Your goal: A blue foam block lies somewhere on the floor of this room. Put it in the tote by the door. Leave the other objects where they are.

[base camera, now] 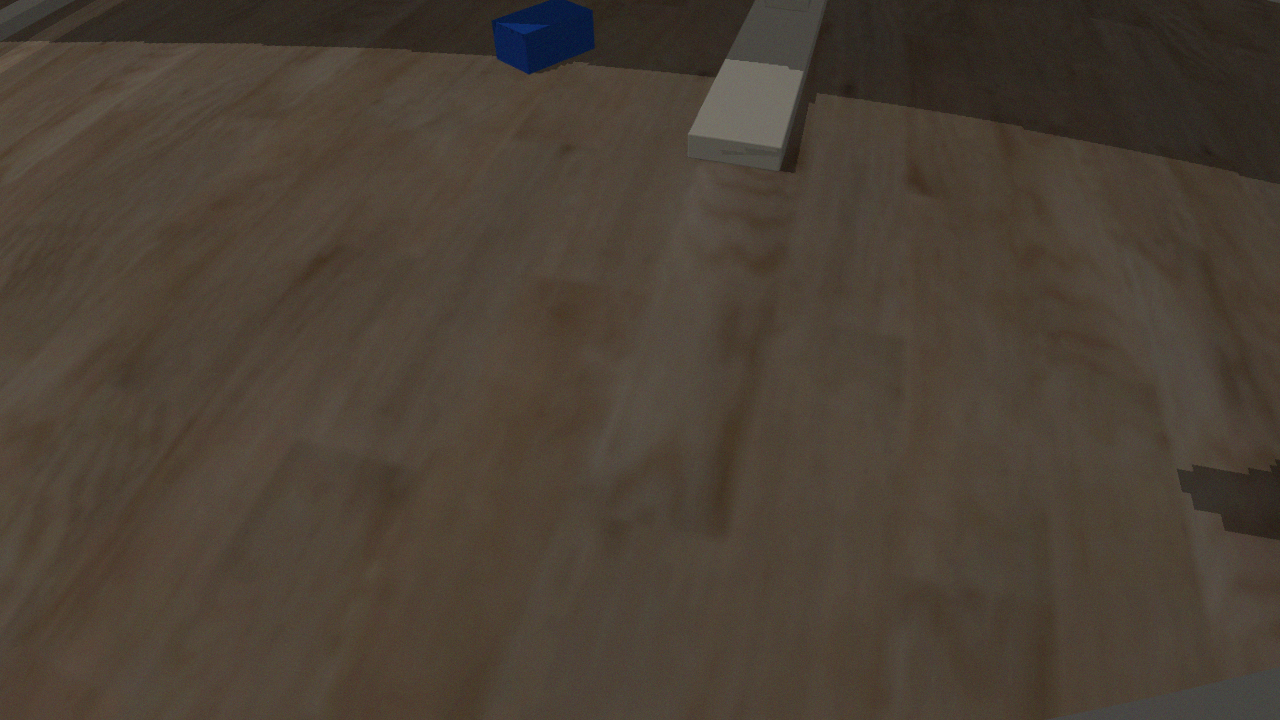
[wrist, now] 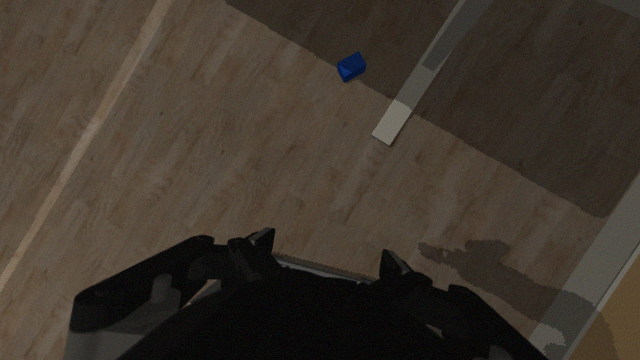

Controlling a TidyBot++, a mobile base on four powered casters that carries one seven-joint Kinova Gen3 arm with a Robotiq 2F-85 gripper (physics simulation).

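Places are measured from the arm's base along level axes (x ahead, y left, z up), in centimetres.
Pixels of known places: gripper, fingertip midpoint: [wrist: 326,250].
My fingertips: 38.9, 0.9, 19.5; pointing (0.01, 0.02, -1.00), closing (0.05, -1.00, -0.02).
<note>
Ahead of a thing's pixels: the offset from my fingertips to its top centre, as dx, dy, dz. "pt": to the spot under its first point.
The blue foam block @(+50.3, +4.3, -54.7) [base camera: 544,37] [wrist: 351,67] lies on the wooden floor at the edge of a shadow, at the top of the base camera view and above the centre of the wrist view. My gripper [wrist: 326,250] is open, its two black fingertips wide apart at the bottom of the wrist view, with floor showing between them. It is high above the floor and well away from the block. The tote by the door does not show in either view.
A long pale flat bar @(pt +31.5, -14.6, -56.7) [base camera: 750,102] [wrist: 393,122] lies on the floor to the right of the block, apart from it. A wide pale strip [wrist: 607,250] runs along the right of the wrist view, with a tan surface [wrist: 622,305] beyond it.
</note>
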